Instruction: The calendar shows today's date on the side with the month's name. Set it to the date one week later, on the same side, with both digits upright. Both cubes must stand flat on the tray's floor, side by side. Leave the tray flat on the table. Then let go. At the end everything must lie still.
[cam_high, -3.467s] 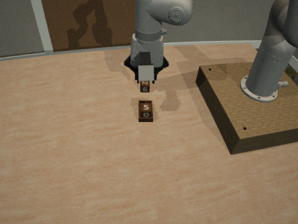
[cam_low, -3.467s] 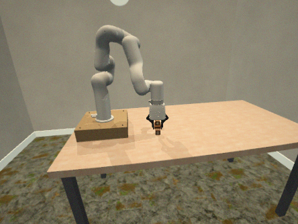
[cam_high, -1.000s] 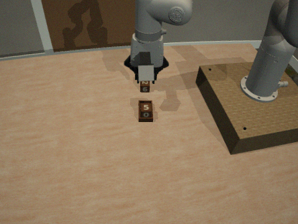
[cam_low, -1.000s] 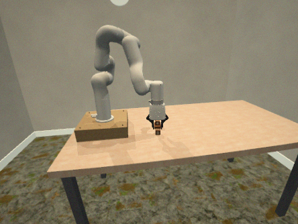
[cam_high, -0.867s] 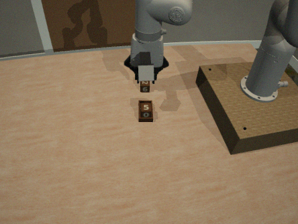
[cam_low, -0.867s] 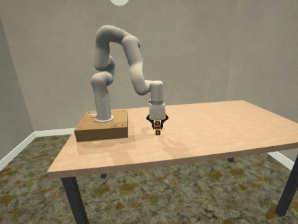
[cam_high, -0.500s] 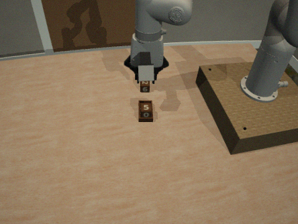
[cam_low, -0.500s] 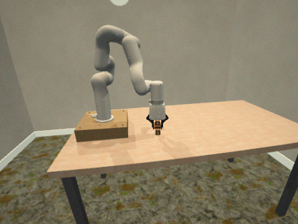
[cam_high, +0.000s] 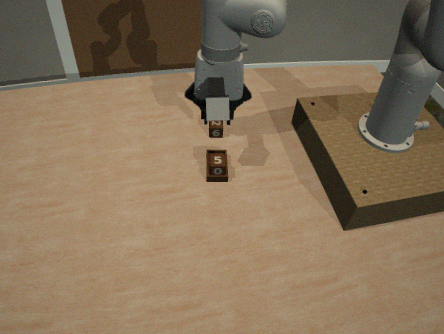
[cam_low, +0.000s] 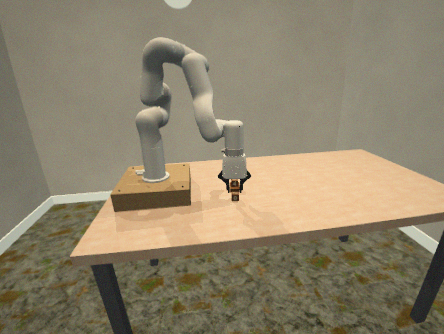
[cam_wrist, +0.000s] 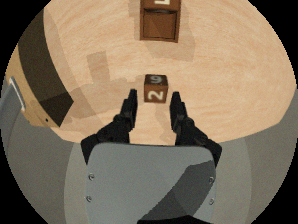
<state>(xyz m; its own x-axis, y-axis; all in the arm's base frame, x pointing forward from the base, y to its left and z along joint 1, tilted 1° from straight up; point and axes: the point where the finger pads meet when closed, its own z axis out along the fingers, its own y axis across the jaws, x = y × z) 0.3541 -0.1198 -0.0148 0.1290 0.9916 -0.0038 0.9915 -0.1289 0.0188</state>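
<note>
Now: hand 4 cm above the cube. Round my hand: brown tray: 1 cm ahead, 11 cm to the left, 5 cm below.
</note>
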